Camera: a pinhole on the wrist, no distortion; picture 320 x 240 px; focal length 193.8 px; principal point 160.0 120.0 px. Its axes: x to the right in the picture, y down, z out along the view. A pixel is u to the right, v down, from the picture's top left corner.
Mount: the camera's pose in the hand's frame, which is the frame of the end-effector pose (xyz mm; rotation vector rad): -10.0 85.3 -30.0 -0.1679 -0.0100 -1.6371
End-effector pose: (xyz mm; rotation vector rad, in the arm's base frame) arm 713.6 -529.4 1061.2 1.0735 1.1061 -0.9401
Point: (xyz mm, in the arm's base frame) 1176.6 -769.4 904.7
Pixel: 39.9 224.4
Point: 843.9 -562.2 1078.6
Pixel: 109.0 139.8
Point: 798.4 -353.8 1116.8
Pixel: behind the camera
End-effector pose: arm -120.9 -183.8 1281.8 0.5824 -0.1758 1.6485
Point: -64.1 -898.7 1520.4
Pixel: outside the picture
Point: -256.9 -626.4 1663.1
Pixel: 110.4 22.0
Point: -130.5 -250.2 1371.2
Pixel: 253.4 96.1
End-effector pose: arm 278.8 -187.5 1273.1 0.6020 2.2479 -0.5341
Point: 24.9 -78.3 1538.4
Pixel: behind the camera
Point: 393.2 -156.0 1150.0
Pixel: 144.9 146.0
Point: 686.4 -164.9 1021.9
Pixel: 85.6 71.6
